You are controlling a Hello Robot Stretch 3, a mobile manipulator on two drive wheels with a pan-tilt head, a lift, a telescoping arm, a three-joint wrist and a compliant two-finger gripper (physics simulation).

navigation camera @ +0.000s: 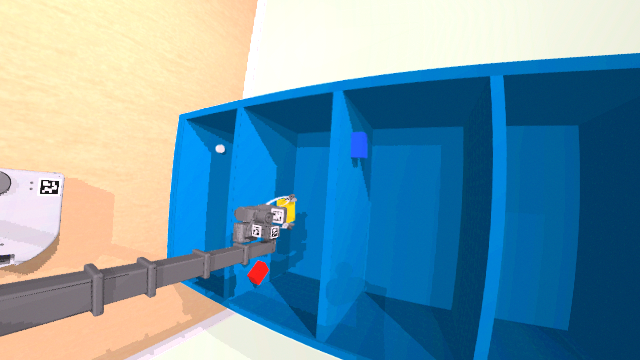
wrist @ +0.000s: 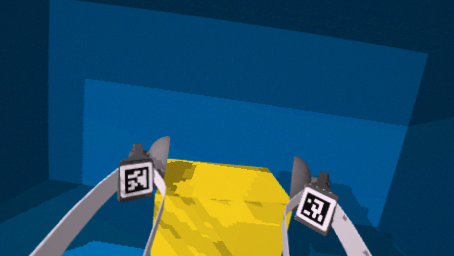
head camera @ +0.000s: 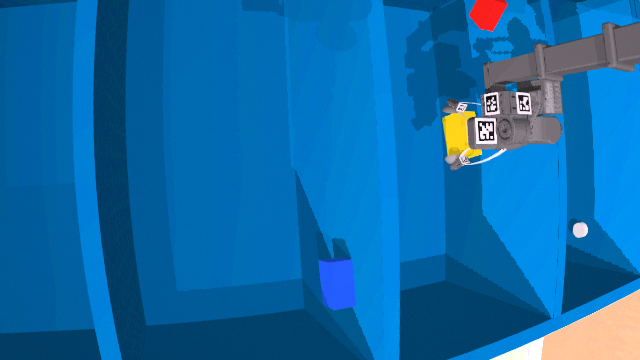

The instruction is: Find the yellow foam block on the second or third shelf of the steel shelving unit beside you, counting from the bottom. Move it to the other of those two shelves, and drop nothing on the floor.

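Frame: origin at the robot's base, x left, y back, z up, level; centimetres.
Where they show: gripper, between the fingertips: [navigation camera: 293,211] [head camera: 447,134].
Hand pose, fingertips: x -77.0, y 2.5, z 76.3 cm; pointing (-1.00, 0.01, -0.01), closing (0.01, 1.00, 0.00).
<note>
After its pixels a point has its place.
The yellow foam block [head camera: 455,134] @(x -75.2, y 2.4, z 75.5 cm) [navigation camera: 288,211] @(x -74.4, y 2.4, z 75.4 cm) [wrist: 220,220] is between the two fingertips of my gripper [head camera: 452,133] @(x -77.0, y 2.5, z 76.3 cm) [navigation camera: 289,212] @(x -77.0, y 2.5, z 76.3 cm) [wrist: 228,163] @(x -77.0, y 2.5, z 76.3 cm), which is shut on it. Block and gripper are inside the second compartment from the bottom of the blue-looking shelving unit [head camera: 390,175] @(x -65.0, y -4.3, z 97.1 cm) [navigation camera: 328,225] @(x -65.1, y 4.0, z 97.3 cm) [wrist: 240,65], above the second shelf board [head camera: 520,200] @(x -77.5, y -13.4, z 53.4 cm) [navigation camera: 257,160] @(x -77.4, y -18.9, z 53.4 cm). The third shelf board [head camera: 345,150] @(x -77.8, y 0.0, z 99.1 cm) [navigation camera: 345,210] @(x -75.1, y -0.5, z 99.1 cm) is on the far side of the block from the second. The block's underside is hidden, so I cannot tell whether it touches the shelf.
A red block [head camera: 488,14] @(x -79.6, y 32.5, z 57.6 cm) [navigation camera: 258,273] @(x -79.1, y 33.8, z 57.9 cm) lies on the second shelf, beside my arm [head camera: 575,57] @(x -34.7, y 10.0, z 86.9 cm) [navigation camera: 175,270] @(x -22.9, y 9.8, z 87.2 cm). A blue block [head camera: 337,283] @(x -76.3, y -24.1, z 102.4 cm) [navigation camera: 359,145] @(x -76.3, y -24.2, z 102.3 cm) stands on the third shelf. A small white object [head camera: 580,230] @(x -88.5, y -28.5, z 10.1 cm) [navigation camera: 220,148] @(x -88.6, y -28.6, z 10.1 cm) is in the bottom compartment.
</note>
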